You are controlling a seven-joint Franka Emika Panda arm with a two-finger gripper.
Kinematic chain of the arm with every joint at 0, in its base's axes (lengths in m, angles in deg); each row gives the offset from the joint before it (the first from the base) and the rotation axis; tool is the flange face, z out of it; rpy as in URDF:
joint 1: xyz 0 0 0.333 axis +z
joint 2: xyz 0 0 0 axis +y
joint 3: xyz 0 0 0.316 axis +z
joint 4: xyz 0.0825 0 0 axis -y
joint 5: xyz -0.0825 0 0.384 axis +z
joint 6: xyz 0 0 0 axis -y
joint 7: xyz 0.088 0 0 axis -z
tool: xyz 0 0 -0.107 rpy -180 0 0
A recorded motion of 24 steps. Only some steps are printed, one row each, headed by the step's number.
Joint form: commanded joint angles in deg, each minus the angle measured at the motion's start. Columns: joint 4, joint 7, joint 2, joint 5, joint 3, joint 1, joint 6.
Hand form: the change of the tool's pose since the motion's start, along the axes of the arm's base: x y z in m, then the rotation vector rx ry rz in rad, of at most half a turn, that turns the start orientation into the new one. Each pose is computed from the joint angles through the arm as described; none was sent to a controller.
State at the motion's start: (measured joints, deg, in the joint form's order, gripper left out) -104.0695 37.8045 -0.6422 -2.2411 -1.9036 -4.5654 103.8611
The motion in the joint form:
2: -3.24 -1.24 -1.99 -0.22 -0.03 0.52 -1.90
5: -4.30 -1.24 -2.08 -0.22 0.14 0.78 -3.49
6: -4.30 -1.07 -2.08 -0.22 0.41 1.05 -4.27
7: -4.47 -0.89 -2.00 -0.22 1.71 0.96 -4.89
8: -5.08 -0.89 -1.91 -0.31 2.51 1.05 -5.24
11: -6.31 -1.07 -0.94 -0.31 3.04 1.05 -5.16
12: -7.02 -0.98 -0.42 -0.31 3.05 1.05 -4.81
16: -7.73 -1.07 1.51 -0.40 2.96 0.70 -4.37
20: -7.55 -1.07 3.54 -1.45 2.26 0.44 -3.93
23: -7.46 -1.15 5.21 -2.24 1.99 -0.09 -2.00
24: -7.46 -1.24 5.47 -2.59 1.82 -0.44 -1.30
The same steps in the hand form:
2: -0.0167 0.0059 -0.0107 0.0036 0.0558 0.0299
5: -0.0222 0.0104 -0.0209 0.0082 0.1002 0.0363
6: -0.0232 0.0156 -0.0219 0.0087 0.1137 0.0422
7: -0.0237 0.0271 -0.0248 0.0076 0.1289 0.0597
8: -0.0251 0.0354 -0.0311 0.0060 0.1474 0.0752
11: -0.0254 0.0403 -0.0499 0.0087 0.1844 0.0877
12: -0.0254 0.0404 -0.0599 0.0100 0.1996 0.0866
16: -0.0226 0.0360 -0.0830 0.0136 0.2380 0.0813
20: -0.0178 0.0251 -0.1001 0.0007 0.2640 0.0704
23: -0.0111 0.0160 -0.1132 -0.0105 0.2593 0.0643
24: -0.0097 0.0105 -0.1150 -0.0157 0.2524 0.0596

